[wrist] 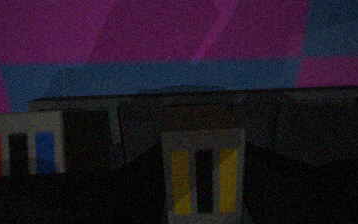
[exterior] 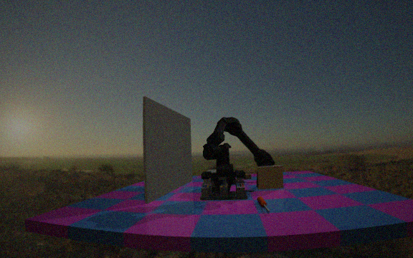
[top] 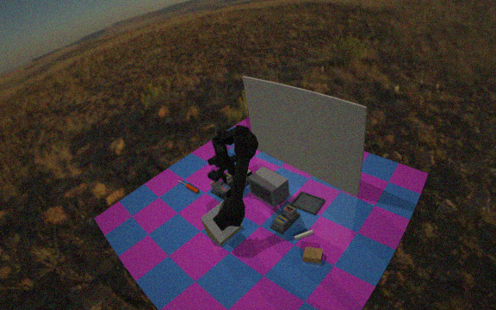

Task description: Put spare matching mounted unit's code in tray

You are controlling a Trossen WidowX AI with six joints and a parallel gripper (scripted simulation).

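Right now my gripper tip is 10 cm short of the tray, 41 cm to the left of it and 1 cm above it. From my gripper tip the other things lie so: mounted unit: 5 cm ahead, 22 cm to the right, 3 cm above; white cable tie bundle: 6 cm behind, 51 cm to the right, 1 cm below; tall grey panel: 29 cm ahead, 24 cm to the right, 21 cm above.
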